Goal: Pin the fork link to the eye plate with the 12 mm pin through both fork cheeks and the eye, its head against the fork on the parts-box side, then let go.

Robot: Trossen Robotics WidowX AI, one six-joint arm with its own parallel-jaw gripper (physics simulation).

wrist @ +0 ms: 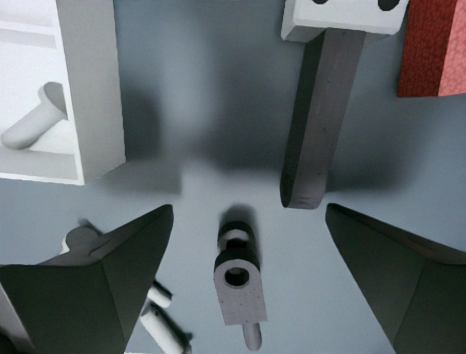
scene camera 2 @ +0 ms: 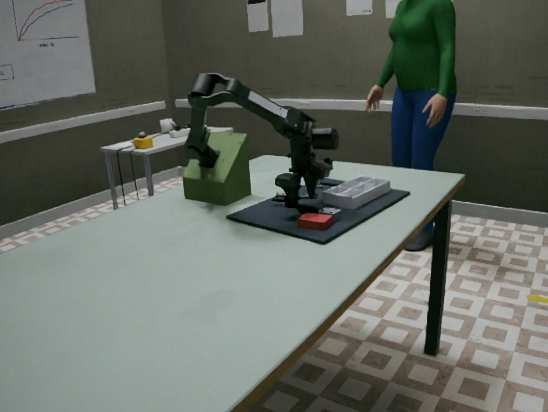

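Pixels of known places: gripper, fingertip midpoint: [wrist: 249,211] [scene camera 2: 303,203]; arm's base, link origin: [scene camera 2: 209,158].
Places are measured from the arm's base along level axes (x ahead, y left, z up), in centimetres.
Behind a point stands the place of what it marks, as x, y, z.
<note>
The fork link [wrist: 241,300] @(30.9, 1.5, -8.5) lies on the mat in the lower middle of the wrist view, a round hole in its upper cheek and its rod toward the bottom edge. The dark eye plate [wrist: 327,115] juts from a pale block [wrist: 345,17] @(43.7, -1.9, -9.5); its rounded end is up and right of the fork, apart from it. A headed pin [wrist: 32,122] @(39.6, 11.5, -10.5) lies in the parts box [wrist: 95,90] @(41.1, 7.9, -9.9) [scene camera 2: 372,196] @(49.0, 17.4, -10.8). Other pins [wrist: 82,237] @(32.8, 11.1, -11.1) [wrist: 160,295] @(27.9, 6.9, -11.3) [wrist: 165,330] @(24.8, 6.8, -11.0) lie partly behind the left finger; which is 12 mm I cannot tell. My gripper [wrist: 249,211] @(35.3, 1.1, -10.1) [scene camera 2: 302,200] @(35.3, 1.1, -10.1) is open and empty, its fingers either side above the fork.
A red block [scene camera 2: 315,221] @(46.9, -10.8, -9.7) [wrist: 430,50] @(42.9, -6.0, -10.4) stands beside the pale block, at the near corner of the dark mat [scene camera 2: 250,217] @(26.1, -11.7, -11.9). The parts box stands on the mat on the other side. A green wedge-shaped base [scene camera 2: 215,185] @(6.9, -5.2, -6.8) is behind the mat. A person stands beyond the table.
</note>
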